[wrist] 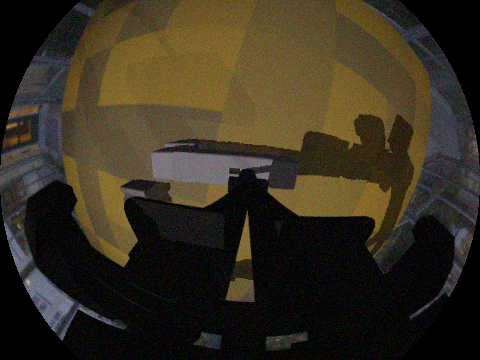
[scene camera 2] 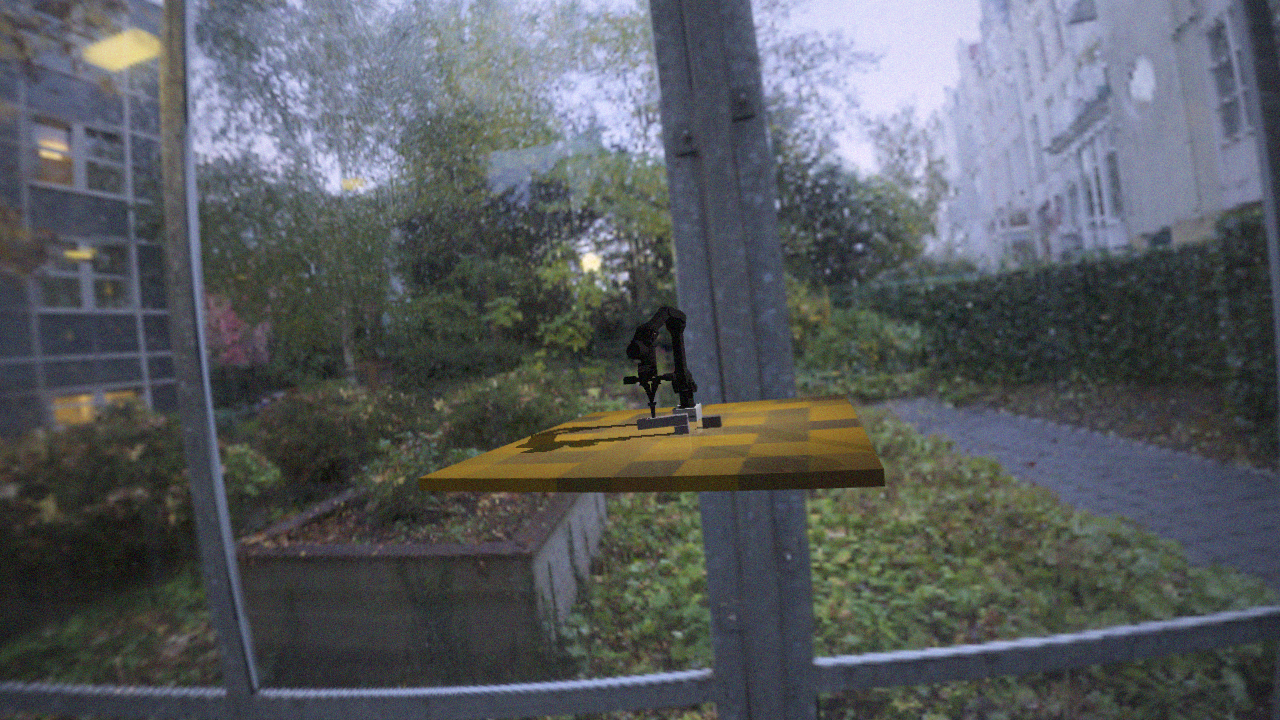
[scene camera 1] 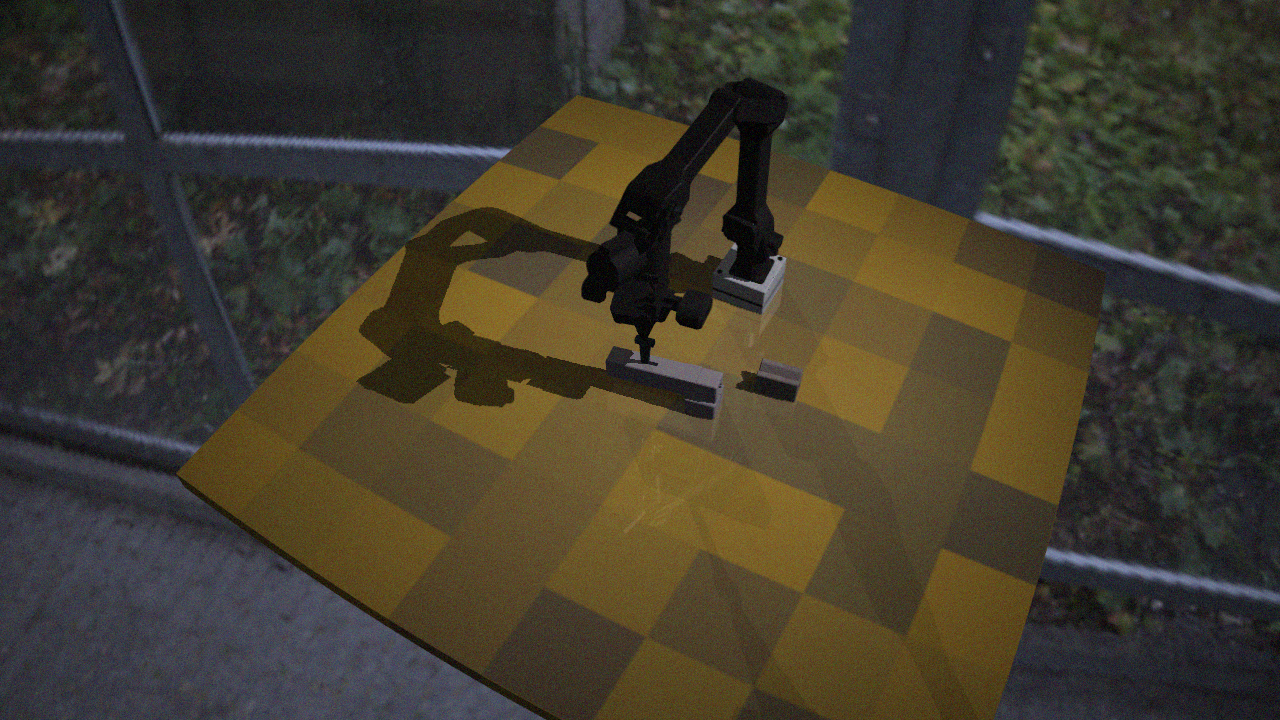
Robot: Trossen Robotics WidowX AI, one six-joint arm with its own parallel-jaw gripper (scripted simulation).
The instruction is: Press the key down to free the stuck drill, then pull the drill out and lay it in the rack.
Labels:
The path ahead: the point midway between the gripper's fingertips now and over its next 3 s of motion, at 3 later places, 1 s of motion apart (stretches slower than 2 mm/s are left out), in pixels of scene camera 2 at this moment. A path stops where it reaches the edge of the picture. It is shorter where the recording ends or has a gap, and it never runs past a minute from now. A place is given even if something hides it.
My gripper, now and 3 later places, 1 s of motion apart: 651, 402; 652, 396; 698, 412; 696, 424

